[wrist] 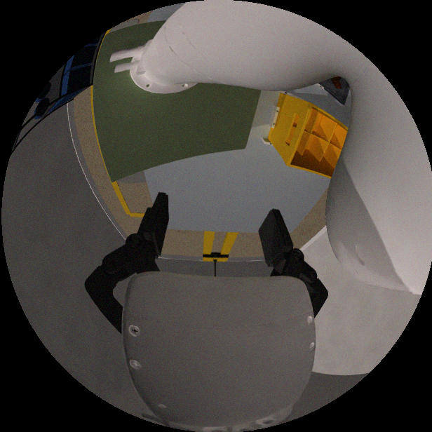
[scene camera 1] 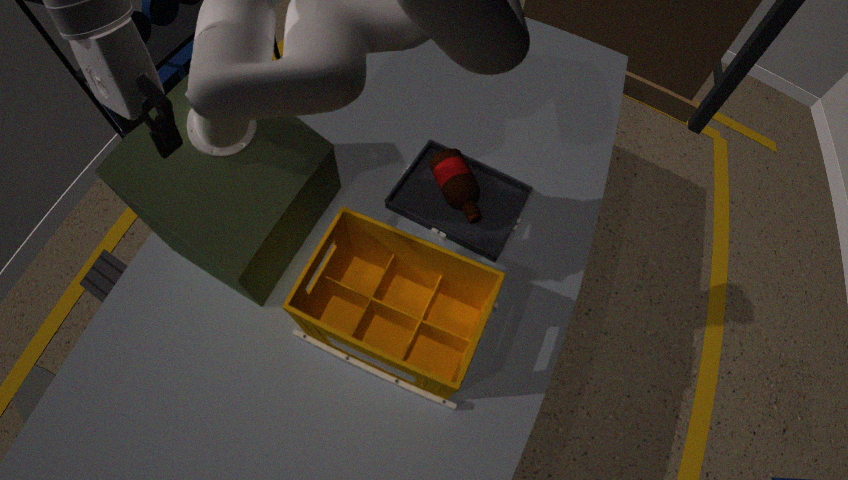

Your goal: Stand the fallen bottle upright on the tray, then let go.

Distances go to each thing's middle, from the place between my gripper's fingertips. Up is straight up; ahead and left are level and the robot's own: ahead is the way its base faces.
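The brown bottle (scene camera 1: 456, 181) is well ahead of my hand, far to the left of it and a long way below it. Then there is the white strip (scene camera 1: 318, 344), which is a long way ahead of my hand and well below it, yet barely to the right of it. Going by their middles, of the things named here the strip is the nearest to my hand.
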